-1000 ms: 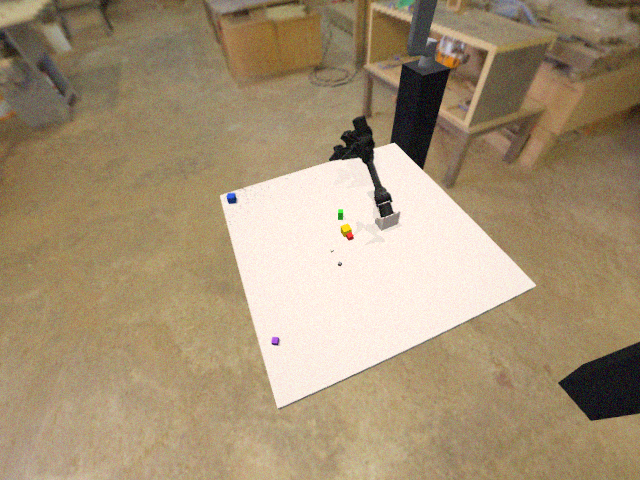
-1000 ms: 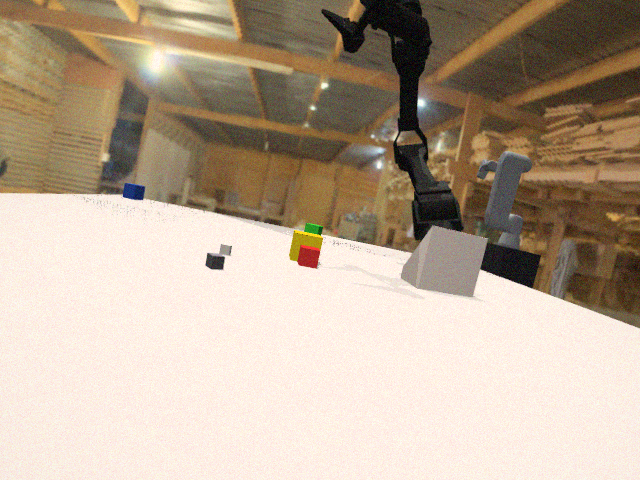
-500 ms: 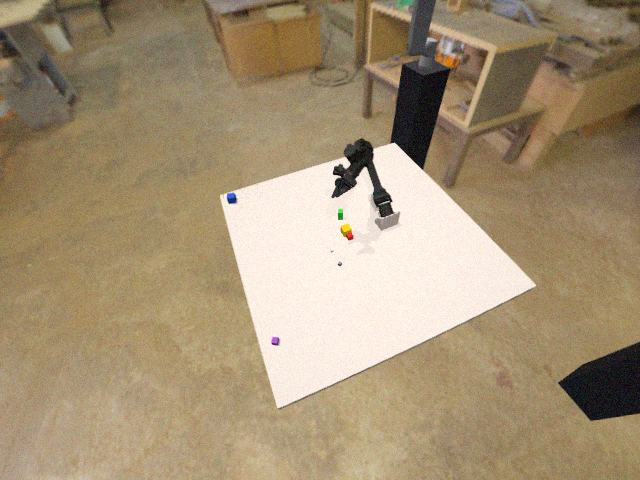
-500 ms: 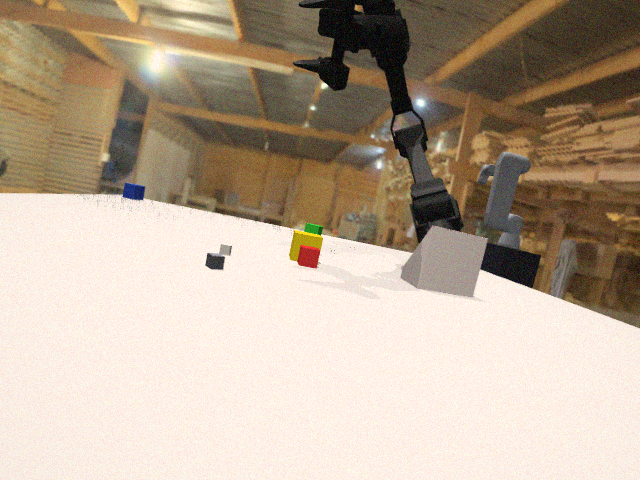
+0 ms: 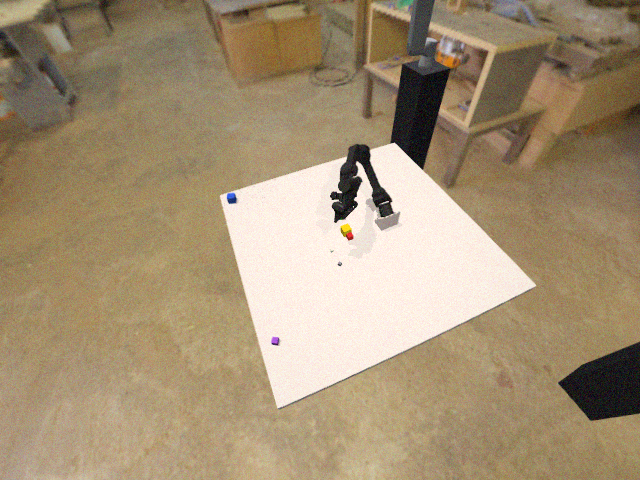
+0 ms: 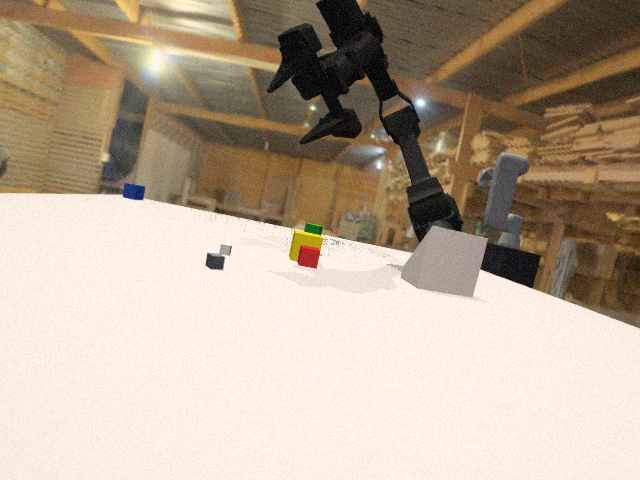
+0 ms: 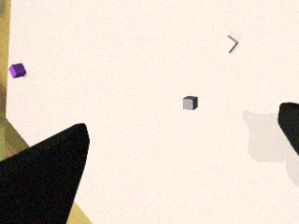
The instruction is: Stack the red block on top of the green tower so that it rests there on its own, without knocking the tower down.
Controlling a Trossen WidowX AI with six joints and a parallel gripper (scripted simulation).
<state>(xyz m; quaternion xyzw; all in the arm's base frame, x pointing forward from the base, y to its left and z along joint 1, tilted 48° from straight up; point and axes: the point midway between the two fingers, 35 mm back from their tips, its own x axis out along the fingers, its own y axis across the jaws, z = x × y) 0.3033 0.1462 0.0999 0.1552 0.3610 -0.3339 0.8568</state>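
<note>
Right now my gripper tip is 200 mm above the red block, 80 mm past it and 30 mm to the left of it. Also, from my gripper tip: purple block (480 mm ahead, 330 mm to the left, 200 mm below); then yellow block (190 mm below, 80 mm behind, 70 mm to the right); then blue block (630 mm to the right, 430 mm ahead, 190 mm below).
</note>
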